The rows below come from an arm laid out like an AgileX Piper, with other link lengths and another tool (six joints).
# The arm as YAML. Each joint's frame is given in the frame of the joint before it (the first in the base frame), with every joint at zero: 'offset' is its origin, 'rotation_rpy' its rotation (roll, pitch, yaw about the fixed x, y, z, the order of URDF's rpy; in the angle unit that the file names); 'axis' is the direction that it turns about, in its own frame. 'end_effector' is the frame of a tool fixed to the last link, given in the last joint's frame.
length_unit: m
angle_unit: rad
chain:
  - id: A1
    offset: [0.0, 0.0, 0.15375]
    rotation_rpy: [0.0, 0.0, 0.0]
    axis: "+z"
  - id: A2
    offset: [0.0, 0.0, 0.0]
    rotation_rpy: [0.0, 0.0, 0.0]
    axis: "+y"
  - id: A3
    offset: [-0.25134, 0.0, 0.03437]
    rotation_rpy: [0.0, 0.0, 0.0]
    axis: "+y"
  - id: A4
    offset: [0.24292, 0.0, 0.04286]
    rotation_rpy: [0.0, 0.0, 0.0]
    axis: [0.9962, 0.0, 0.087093]
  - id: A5
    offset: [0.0, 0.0, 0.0]
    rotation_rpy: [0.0, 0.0, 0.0]
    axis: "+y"
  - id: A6
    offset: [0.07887, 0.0, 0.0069]
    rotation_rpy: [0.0, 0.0, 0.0]
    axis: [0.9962, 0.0, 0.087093]
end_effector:
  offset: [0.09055, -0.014, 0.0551]
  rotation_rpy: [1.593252, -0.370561, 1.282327]
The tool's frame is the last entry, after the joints.
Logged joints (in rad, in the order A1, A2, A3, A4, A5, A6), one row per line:
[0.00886, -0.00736, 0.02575, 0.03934, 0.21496, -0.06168]
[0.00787, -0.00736, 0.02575, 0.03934, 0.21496, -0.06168]
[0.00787, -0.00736, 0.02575, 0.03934, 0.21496, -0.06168]
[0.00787, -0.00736, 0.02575, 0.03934, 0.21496, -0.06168]
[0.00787, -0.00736, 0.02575, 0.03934, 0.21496, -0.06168]
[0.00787, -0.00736, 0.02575, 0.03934, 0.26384, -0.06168]
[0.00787, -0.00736, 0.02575, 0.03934, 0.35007, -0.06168]
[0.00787, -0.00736, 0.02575, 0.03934, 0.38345, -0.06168]
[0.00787, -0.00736, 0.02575, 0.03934, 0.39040, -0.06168]
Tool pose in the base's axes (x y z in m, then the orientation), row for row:
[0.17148, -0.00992, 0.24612, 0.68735, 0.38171, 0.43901, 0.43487]
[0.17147, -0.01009, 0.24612, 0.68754, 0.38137, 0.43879, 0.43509]
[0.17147, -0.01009, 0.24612, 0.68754, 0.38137, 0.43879, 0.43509]
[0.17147, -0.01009, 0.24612, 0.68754, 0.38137, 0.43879, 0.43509]
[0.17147, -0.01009, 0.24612, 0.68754, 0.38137, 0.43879, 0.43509]
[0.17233, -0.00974, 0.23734, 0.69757, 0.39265, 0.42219, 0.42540]
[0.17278, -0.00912, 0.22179, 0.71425, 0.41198, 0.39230, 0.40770]
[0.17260, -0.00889, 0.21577, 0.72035, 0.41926, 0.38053, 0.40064]
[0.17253, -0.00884, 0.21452, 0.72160, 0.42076, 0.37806, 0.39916]
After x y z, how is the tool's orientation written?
As a quaternion, x y z w.
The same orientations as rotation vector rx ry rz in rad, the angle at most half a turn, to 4 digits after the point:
[1.7112, 0.9503, 1.0929]
[1.7115, 0.9493, 1.0923]
[1.7115, 0.9493, 1.0923]
[1.7115, 0.9493, 1.0923]
[1.7115, 0.9493, 1.0923]
[1.7441, 0.9817, 1.0556]
[1.8004, 1.0385, 0.9889]
[1.8218, 1.0603, 0.9624]
[1.8262, 1.0648, 0.9568]

